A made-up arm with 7 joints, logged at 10 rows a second.
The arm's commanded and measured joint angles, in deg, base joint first. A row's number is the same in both.
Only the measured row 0 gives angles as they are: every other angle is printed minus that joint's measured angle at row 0.
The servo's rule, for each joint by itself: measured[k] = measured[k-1] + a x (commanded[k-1-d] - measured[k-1]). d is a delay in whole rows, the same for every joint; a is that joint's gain. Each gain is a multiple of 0.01, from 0.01 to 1. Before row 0 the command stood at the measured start. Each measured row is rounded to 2 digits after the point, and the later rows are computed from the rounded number. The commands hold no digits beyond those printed.
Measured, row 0:
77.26, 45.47, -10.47, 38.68, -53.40, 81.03, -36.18
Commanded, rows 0 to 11:
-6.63, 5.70, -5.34, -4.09, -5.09, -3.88, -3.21
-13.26, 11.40, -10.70, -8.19, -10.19, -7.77, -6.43
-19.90, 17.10, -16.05, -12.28, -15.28, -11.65, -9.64
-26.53, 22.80, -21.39, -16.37, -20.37, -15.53, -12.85
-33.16, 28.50, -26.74, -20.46, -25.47, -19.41, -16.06
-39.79, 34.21, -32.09, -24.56, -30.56, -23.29, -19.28
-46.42, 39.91, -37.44, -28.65, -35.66, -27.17, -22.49
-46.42, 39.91, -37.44, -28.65, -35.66, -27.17, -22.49
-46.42, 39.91, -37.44, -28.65, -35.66, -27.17, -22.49
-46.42, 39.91, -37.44, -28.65, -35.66, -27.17, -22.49
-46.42, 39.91, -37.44, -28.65, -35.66, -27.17, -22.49
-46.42, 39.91, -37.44, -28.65, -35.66, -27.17, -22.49
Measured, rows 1 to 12:
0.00, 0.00, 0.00, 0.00, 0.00, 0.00, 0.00
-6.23, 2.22, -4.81, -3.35, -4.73, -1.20, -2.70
-12.84, 5.80, -10.11, -7.32, -9.81, -3.24, -5.83
-19.48, 10.21, -15.46, -11.39, -14.90, -5.85, -9.03
-26.11, 15.12, -20.80, -15.47, -19.99, -8.85, -12.24
-32.74, 20.34, -26.15, -19.56, -25.09, -12.12, -15.45
-39.37, 25.75, -31.50, -23.66, -30.18, -15.58, -18.67
-46.00, 31.27, -36.85, -27.75, -35.28, -19.17, -21.88
-46.39, 34.64, -37.38, -28.49, -35.63, -21.65, -22.39
-46.42, 36.70, -37.43, -28.62, -35.66, -23.36, -22.47
-46.42, 37.95, -37.44, -28.64, -35.66, -24.54, -22.49
-46.42, 38.71, -37.44, -28.65, -35.66, -25.36, -22.49
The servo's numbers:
d 1
a 0.94 0.39 0.90 0.82 0.93 0.31 0.84

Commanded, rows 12 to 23:
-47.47, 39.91, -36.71, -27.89, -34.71, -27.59, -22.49
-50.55, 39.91, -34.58, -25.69, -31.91, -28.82, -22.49
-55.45, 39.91, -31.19, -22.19, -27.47, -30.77, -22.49
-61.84, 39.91, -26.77, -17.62, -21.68, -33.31, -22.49
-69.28, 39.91, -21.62, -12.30, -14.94, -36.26, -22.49
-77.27, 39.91, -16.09, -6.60, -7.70, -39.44, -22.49
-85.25, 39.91, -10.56, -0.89, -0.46, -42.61, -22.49
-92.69, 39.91, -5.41, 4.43, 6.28, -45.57, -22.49
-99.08, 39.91, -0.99, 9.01, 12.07, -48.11, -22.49
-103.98, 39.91, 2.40, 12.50, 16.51, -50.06, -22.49
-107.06, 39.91, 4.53, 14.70, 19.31, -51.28, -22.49
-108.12, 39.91, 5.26, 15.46, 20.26, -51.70, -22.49
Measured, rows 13 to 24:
-46.42, 39.18, -37.44, -28.65, -35.66, -25.92, -22.49
-47.41, 39.46, -36.78, -28.03, -34.78, -26.44, -22.49
-50.36, 39.64, -34.80, -26.11, -32.11, -27.18, -22.49
-55.14, 39.75, -31.55, -22.90, -27.79, -28.29, -22.49
-61.44, 39.81, -27.25, -18.57, -22.11, -29.85, -22.49
-68.81, 39.85, -22.18, -13.43, -15.44, -31.84, -22.49
-76.76, 39.87, -16.70, -7.83, -8.24, -34.20, -22.49
-84.74, 39.89, -11.17, -2.14, -1.00, -36.81, -22.49
-92.21, 39.90, -5.99, 3.25, 5.77, -39.53, -22.49
-98.67, 39.90, -1.49, 7.97, 11.63, -42.19, -22.49
-103.66, 39.90, 2.01, 11.68, 16.17, -44.63, -22.49
-106.86, 39.90, 4.28, 14.16, 19.09, -46.69, -22.49

